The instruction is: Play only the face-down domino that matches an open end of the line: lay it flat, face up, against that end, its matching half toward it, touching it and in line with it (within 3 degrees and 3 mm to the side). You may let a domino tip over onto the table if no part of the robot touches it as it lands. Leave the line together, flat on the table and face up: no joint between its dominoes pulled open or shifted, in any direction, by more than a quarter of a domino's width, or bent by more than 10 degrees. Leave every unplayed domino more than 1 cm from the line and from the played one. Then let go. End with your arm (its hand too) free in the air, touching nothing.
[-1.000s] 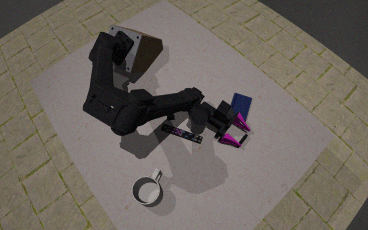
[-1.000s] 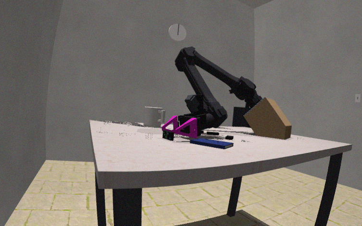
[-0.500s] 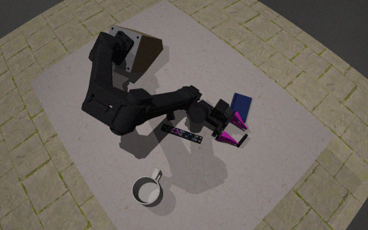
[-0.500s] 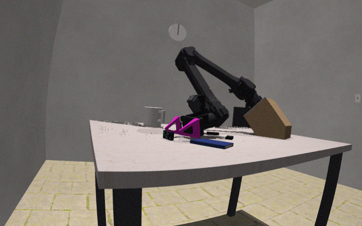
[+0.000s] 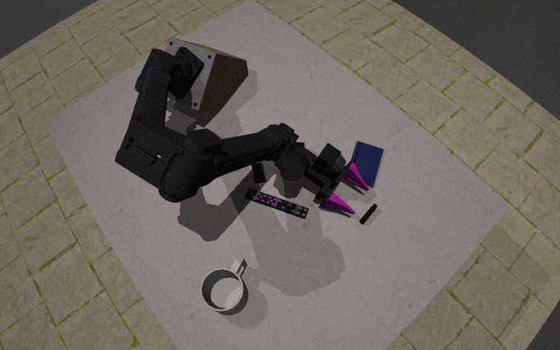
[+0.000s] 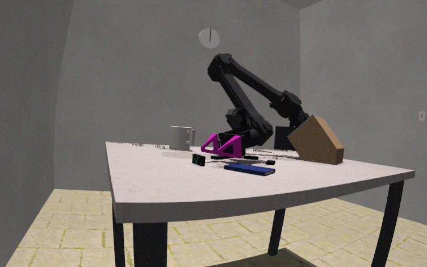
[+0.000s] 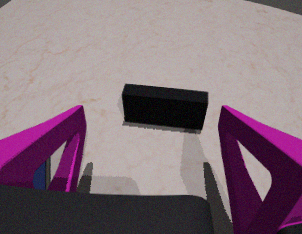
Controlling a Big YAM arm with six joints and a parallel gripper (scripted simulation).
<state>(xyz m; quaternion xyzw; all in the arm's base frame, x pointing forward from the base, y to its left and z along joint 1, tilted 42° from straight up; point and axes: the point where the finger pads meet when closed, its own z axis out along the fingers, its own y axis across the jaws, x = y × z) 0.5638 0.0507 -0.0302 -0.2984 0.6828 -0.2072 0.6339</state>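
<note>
Now: hand 4 cm short of the domino and 3 cm above it. Round my hand: blue book 11 cm to the left, 5 cm behind, 4 cm below; then mug 37 cm to the right, 8 cm behind.
</note>
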